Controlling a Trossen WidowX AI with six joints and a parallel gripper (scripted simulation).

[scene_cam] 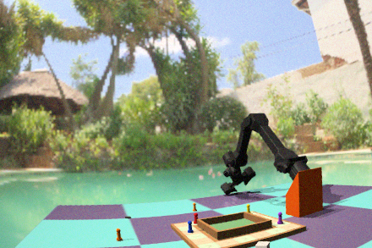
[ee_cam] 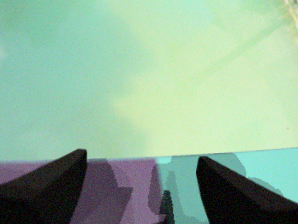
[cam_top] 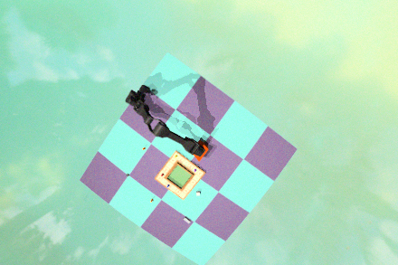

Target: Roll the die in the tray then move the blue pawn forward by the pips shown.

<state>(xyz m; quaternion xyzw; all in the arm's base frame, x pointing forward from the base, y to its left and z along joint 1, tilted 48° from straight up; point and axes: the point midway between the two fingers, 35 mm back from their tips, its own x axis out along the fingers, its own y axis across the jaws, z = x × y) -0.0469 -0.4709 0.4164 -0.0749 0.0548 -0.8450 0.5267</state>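
Right now my gripper tip is 86 cm to the right of the white die, 35 cm short of it and 1 cm above it. The rest, counted from my gripper tip: red pawn (55 cm to the left, 41 cm ahead, 1 cm above); green-floored tray (66 cm to the left, 34 cm ahead, 1 cm below); yellow pawn (54 cm to the left, 23 cm ahead, 1 cm above).
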